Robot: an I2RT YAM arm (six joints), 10 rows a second.
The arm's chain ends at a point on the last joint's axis. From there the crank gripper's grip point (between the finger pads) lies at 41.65 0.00 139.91 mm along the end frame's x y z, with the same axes.
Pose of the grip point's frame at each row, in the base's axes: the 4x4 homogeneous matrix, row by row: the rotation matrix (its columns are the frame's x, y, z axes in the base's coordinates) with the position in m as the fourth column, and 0 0 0 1 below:
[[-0.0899 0.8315 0.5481 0.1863], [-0.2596 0.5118 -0.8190 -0.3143], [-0.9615 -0.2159 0.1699 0.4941], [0 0 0 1]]
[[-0.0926 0.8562 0.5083 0.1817], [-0.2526 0.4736 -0.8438 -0.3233], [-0.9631 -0.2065 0.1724 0.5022], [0 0 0 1]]
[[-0.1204 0.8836 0.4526 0.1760], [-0.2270 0.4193 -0.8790 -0.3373], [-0.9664 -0.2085 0.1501 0.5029], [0 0 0 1]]
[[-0.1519 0.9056 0.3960 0.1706], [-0.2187 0.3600 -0.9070 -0.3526], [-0.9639 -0.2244 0.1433 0.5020], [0 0 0 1]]
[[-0.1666 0.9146 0.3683 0.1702], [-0.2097 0.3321 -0.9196 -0.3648], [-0.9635 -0.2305 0.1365 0.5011], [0 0 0 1]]
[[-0.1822 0.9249 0.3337 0.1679], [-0.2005 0.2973 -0.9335 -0.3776], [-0.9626 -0.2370 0.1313 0.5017], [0 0 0 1]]
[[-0.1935 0.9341 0.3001 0.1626], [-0.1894 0.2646 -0.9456 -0.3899], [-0.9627 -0.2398 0.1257 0.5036], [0 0 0 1]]
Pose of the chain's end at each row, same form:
[[-0.0899 0.8315 0.5481 0.1134], [-0.2596 0.5118 -0.8190 -0.1889], [-0.9615 -0.2159 0.1699 0.5104], [0 0 0 1]]
[[-0.0926 0.8562 0.5083 0.1144], [-0.2526 0.4736 -0.8438 -0.1947], [-0.9631 -0.2065 0.1724 0.5182], [0 0 0 1]]
[[-0.1204 0.8836 0.4526 0.1177], [-0.2270 0.4193 -0.8790 -0.2049], [-0.9664 -0.2085 0.1501 0.5222], [0 0 0 1]]
[[-0.1519 0.9056 0.3960 0.1215], [-0.2187 0.3600 -0.9070 -0.2166], [-0.9639 -0.2244 0.1433 0.5221], [0 0 0 1]]
[[-0.1666 0.9146 0.3683 0.1256], [-0.2097 0.3321 -0.9196 -0.2274], [-0.9635 -0.2305 0.1365 0.5221], [0 0 0 1]]
[[-0.1822 0.9249 0.3337 0.1288], [-0.2005 0.2973 -0.9335 -0.2386], [-0.9626 -0.2370 0.1313 0.5234], [0 0 0 1]]
[[-0.1935 0.9341 0.3001 0.1287], [-0.1894 0.2646 -0.9456 -0.2497], [-0.9627 -0.2398 0.1257 0.5261], [0 0 0 1]]

